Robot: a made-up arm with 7 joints. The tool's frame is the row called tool.
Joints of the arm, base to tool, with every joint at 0 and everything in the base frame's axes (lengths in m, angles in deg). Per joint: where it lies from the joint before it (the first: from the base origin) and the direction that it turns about. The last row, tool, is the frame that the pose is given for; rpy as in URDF.
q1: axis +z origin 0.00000 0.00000 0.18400
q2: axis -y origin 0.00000 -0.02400 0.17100
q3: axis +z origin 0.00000 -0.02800 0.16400
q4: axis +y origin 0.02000 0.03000 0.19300
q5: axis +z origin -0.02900 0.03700 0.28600
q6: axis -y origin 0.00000 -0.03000 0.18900
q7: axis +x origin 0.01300 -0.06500 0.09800
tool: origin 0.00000 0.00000 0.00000 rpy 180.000 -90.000 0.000
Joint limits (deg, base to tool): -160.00..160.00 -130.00..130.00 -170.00..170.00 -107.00..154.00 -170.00..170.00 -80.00..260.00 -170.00..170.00
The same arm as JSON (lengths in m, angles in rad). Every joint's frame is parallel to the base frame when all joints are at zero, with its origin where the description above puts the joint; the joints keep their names.
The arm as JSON. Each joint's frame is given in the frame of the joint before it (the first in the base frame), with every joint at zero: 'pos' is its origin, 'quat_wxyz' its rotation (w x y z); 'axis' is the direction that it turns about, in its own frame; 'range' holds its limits. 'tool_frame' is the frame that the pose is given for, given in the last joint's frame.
{
  "length_unit": "m",
  "angle_unit": "rad",
  "joints": [
    {
      "joint": "q1",
      "pos": [
        0.0,
        0.0,
        0.184
      ],
      "quat_wxyz": [
        1.0,
        0.0,
        0.0,
        0.0
      ],
      "axis": "+z",
      "range": [
        -2.7925,
        2.7925
      ]
    },
    {
      "joint": "q2",
      "pos": [
        0.0,
        -0.024,
        0.171
      ],
      "quat_wxyz": [
        1.0,
        0.0,
        0.0,
        0.0
      ],
      "axis": "-y",
      "range": [
        -2.2689,
        2.2689
      ]
    },
    {
      "joint": "q3",
      "pos": [
        0.0,
        -0.028,
        0.164
      ],
      "quat_wxyz": [
        1.0,
        0.0,
        0.0,
        0.0
      ],
      "axis": "+z",
      "range": [
        -2.9671,
        2.9671
      ]
    },
    {
      "joint": "q4",
      "pos": [
        0.02,
        0.03,
        0.193
      ],
      "quat_wxyz": [
        1.0,
        0.0,
        0.0,
        0.0
      ],
      "axis": "+y",
      "range": [
        -1.8675,
        2.6878
      ]
    },
    {
      "joint": "q5",
      "pos": [
        -0.029,
        0.037,
        0.286
      ],
      "quat_wxyz": [
        1.0,
        0.0,
        0.0,
        0.0
      ],
      "axis": "+z",
      "range": [
        -2.9671,
        2.9671
      ]
    },
    {
      "joint": "q6",
      "pos": [
        0.0,
        -0.03,
        0.189
      ],
      "quat_wxyz": [
        1.0,
        0.0,
        0.0,
        0.0
      ],
      "axis": "-y",
      "range": [
        -1.3963,
        4.5379
      ]
    },
    {
      "joint": "q7",
      "pos": [
        0.013,
        -0.065,
        0.098
      ],
      "quat_wxyz": [
        1.0,
        0.0,
        0.0,
        0.0
      ],
      "axis": "+x",
      "range": [
        -2.9671,
        2.9671
      ]
    }
  ],
  "tool_frame": {
    "pos": [
      0.0,
      0.0,
      0.0
    ],
    "quat_wxyz": [
      0.0,
      0.707107,
      0.0,
      0.707107
    ]
  }
}

